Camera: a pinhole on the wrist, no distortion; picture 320 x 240 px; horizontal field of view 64.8 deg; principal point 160.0 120.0 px. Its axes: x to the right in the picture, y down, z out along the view. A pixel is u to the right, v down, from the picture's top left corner.
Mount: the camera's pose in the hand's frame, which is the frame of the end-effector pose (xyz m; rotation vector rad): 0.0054 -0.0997 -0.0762 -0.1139 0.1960 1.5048
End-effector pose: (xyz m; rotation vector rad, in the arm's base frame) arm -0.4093 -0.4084 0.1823 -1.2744 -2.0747 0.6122
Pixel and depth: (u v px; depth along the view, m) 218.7 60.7 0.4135
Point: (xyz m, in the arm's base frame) -0.6286 -0.2798 -0.0423
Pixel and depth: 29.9 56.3 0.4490
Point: -0.8929 -0.4204 0.0973
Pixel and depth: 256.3 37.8 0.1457
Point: -0.4812 -0.3623 0.1752
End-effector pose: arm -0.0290 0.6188 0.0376 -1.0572 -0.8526 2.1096
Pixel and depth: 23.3 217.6 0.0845
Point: -0.0014 0.6707 0.1529
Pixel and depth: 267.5 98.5 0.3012
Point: -0.2372 0.5597 0.0398
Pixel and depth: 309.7 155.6 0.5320
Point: -0.4185 0.3094 -0.0155
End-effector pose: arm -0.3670 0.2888 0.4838 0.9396 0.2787 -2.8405
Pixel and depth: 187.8 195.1 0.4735
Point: -0.4944 0.1611 0.8420
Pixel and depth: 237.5 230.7 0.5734
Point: -0.4340 0.0069 0.9429
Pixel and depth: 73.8 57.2 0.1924
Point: -0.5104 0.3838 0.5613
